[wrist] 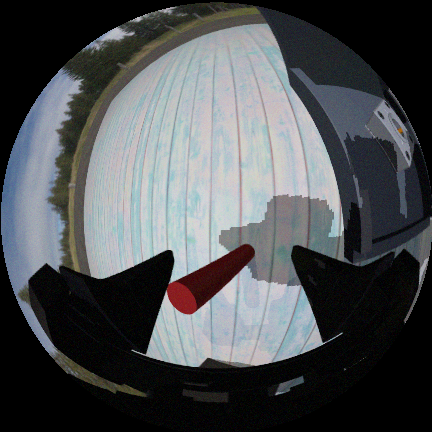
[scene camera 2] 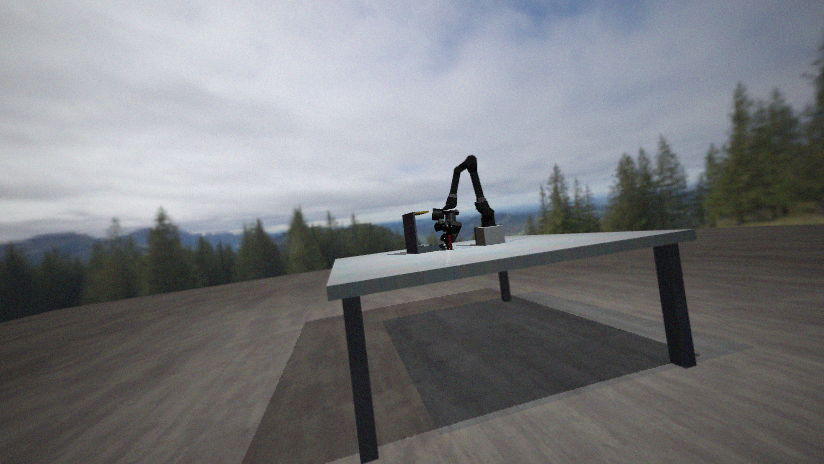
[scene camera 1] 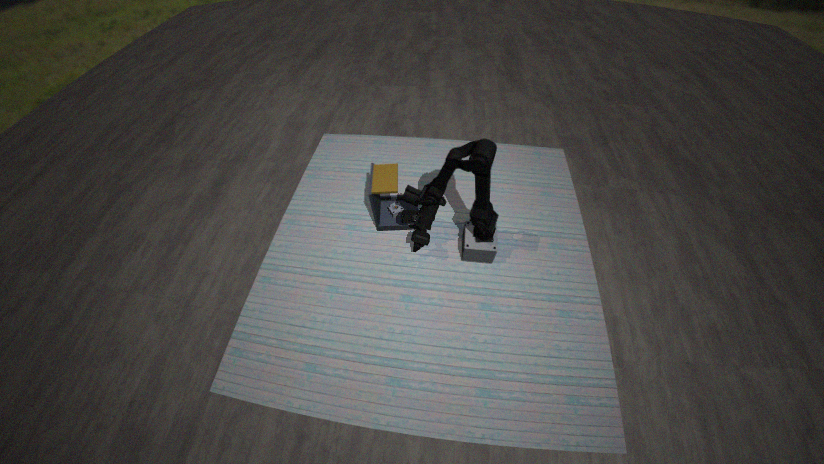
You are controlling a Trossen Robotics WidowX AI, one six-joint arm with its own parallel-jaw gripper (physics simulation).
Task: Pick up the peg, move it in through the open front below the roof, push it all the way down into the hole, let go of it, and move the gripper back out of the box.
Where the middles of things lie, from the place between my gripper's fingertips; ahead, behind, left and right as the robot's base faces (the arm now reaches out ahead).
Right now my hand is 2 cm below the red peg (wrist: 188,293). The rest, counted from my hand: yellow roof (scene camera 1: 385,176) (11 cm ahead, 16 cm to the right, 20 cm above); dark box (scene camera 1: 387,223) (8 cm ahead, 16 cm to the right, 9 cm above).
